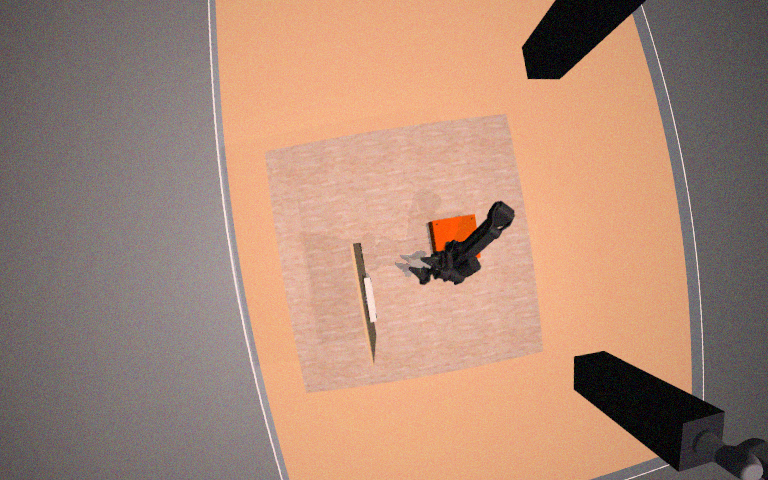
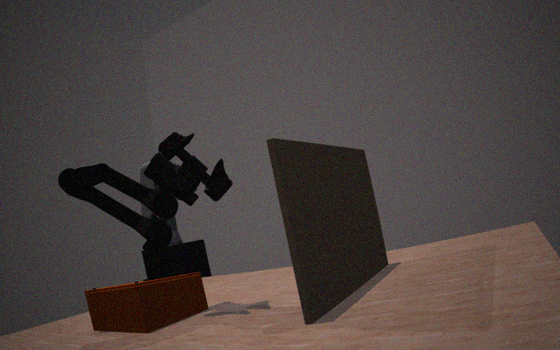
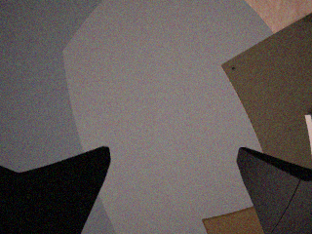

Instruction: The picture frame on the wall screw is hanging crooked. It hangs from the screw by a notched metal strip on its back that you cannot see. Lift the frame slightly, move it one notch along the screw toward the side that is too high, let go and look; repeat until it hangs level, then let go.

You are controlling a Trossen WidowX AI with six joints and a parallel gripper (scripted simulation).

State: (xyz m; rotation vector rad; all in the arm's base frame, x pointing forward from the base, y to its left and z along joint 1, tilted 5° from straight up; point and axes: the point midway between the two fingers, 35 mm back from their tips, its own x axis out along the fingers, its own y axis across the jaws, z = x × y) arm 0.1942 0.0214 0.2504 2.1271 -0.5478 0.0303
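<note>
Now: gripper tip 19 cm short of the picture frame, 19 cm above it and 16 cm to the right of it. From my gripper tip the other things lie so: wall panel: 21 cm below, 20 cm ahead, 15 cm to the left.
</note>
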